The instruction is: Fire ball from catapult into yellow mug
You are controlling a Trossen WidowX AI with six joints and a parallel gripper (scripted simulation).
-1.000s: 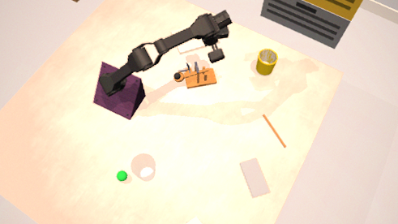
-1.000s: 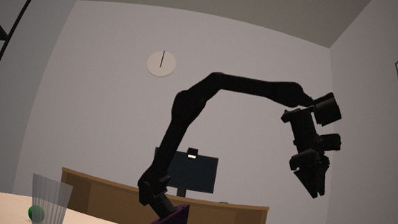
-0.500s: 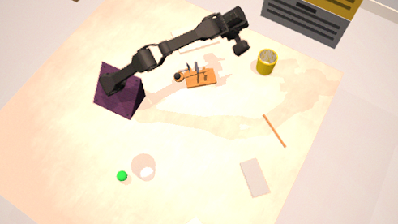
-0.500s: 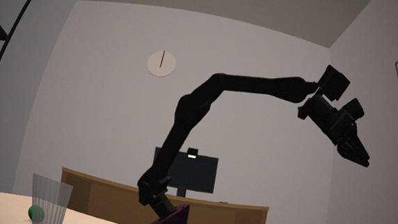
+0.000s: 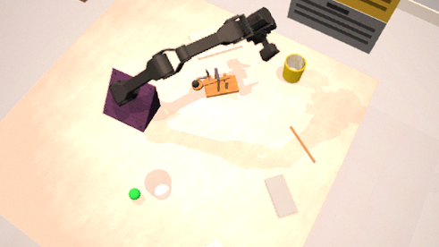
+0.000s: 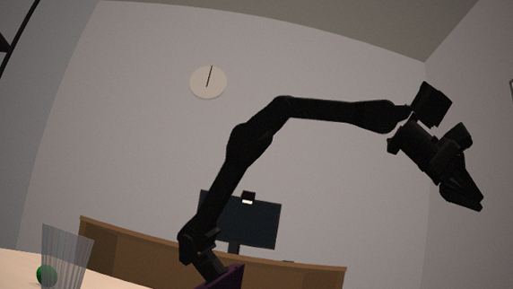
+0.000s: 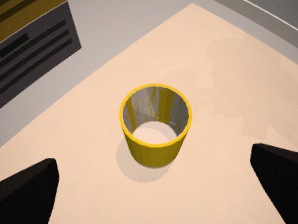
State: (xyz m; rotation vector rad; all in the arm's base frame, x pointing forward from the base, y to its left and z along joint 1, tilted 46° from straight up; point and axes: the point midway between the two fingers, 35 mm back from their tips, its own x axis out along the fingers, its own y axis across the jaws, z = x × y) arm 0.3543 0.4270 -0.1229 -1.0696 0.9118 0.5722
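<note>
Now: gripper tip 22 cm past the black ball, 22 cm to the left of it and 19 cm above it. Round my gripper tip: yellow mug: 8 cm ahead, 8 cm to the left, 22 cm below; pale sheet: 30 cm behind, 5 cm to the left, 25 cm below; orange catapult: 18 cm behind, 17 cm to the right, 20 cm below.
</note>
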